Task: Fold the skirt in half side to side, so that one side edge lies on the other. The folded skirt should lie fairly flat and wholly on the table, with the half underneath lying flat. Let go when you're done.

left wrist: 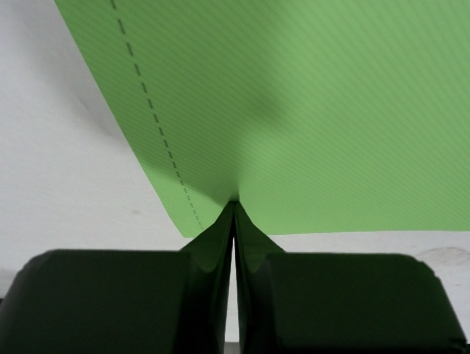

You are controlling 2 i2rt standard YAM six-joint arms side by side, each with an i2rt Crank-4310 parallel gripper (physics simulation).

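Note:
The green skirt (325,125) lies on the pale table, with one straight side edge running down the left of the left wrist view to a corner near the bottom. A dashed stitch line runs just inside that edge. My left gripper (234,206) points down at the cloth near this corner, a little inside the bottom edge. Its fingertips are together and touch the skirt, and appear shut on a small pinch of it; the pinch itself is mostly hidden by the tips. The skirt's far parts run out of view. My right gripper does not show.
The pale table (60,190) shows to the left of the skirt and in a strip below its bottom edge. A soft shadow falls on the table and cloth at the left. Faint marks show on the table at the lower right.

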